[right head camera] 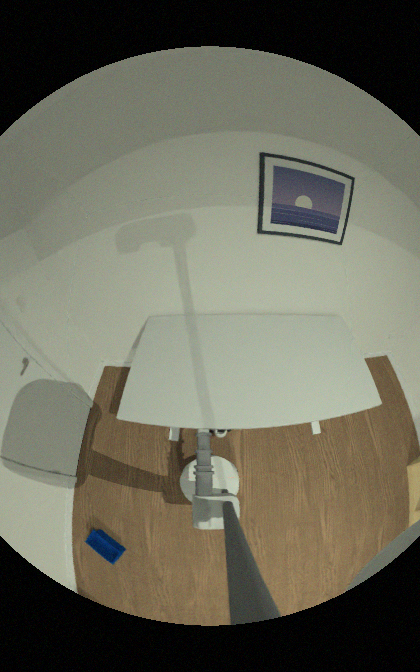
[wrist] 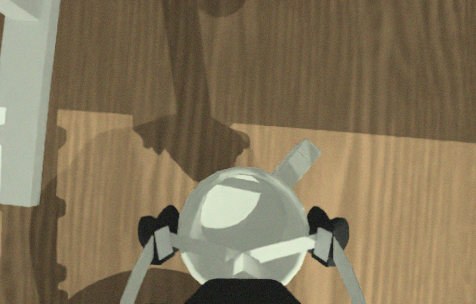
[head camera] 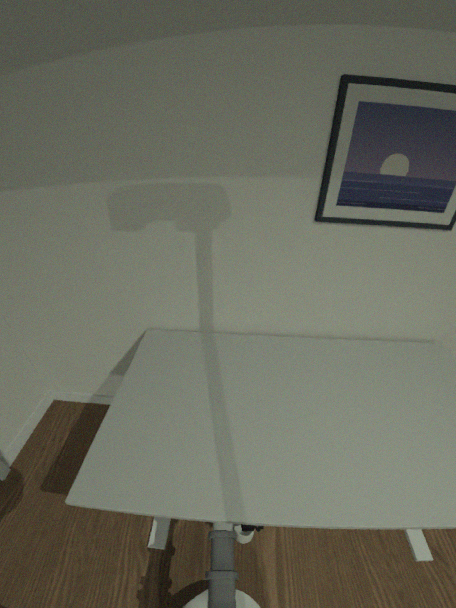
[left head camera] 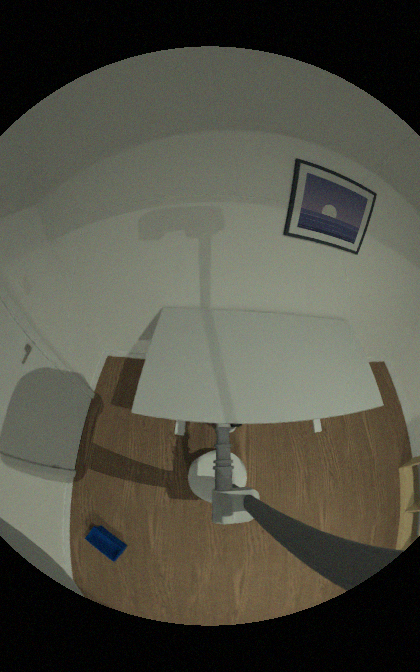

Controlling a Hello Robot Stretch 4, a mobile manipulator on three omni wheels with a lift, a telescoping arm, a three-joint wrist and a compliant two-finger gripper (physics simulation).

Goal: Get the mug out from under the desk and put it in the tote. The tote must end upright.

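Places are measured from the robot's base along level axes (x ahead, y left, z up), in millimetres.
Where they show: gripper, fingertip midpoint: (wrist: 243, 225).
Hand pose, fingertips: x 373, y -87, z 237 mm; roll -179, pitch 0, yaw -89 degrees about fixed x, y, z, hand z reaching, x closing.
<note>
After its pixels a point has its place.
The pale mug (wrist: 227, 205) {x 383, y -72, z 197 mm} (head camera: 244, 537) {x 334, y -85, z 277 mm} is between the two black fingertips of my gripper (wrist: 243, 225) {x 373, y -87, z 237 mm} in the wrist view, its handle pointing up and to the right. The fingertips press against both sides, so my gripper is shut on the mug. The gripper's shadow falls on the floor apart from it. The mug shows partly at the front edge of the white desk (head camera: 300, 425) {x 568, y -268, z 692 mm} (left head camera: 270, 370) (right head camera: 260, 370), right of the arm; the desk top hides the rest. The blue tote (left head camera: 106, 542) (right head camera: 105, 546) stands on the floor at the lower left and looks upright.
White desk feet (head camera: 159, 533) (head camera: 419, 545) show below the desk's front edge. A pale desk leg part (wrist: 25, 115) is at the left in the wrist view. A grey chair-like object (left head camera: 47, 425) (right head camera: 47, 432) stands at the left. Wooden furniture (left head camera: 409, 505) is at the right edge.
</note>
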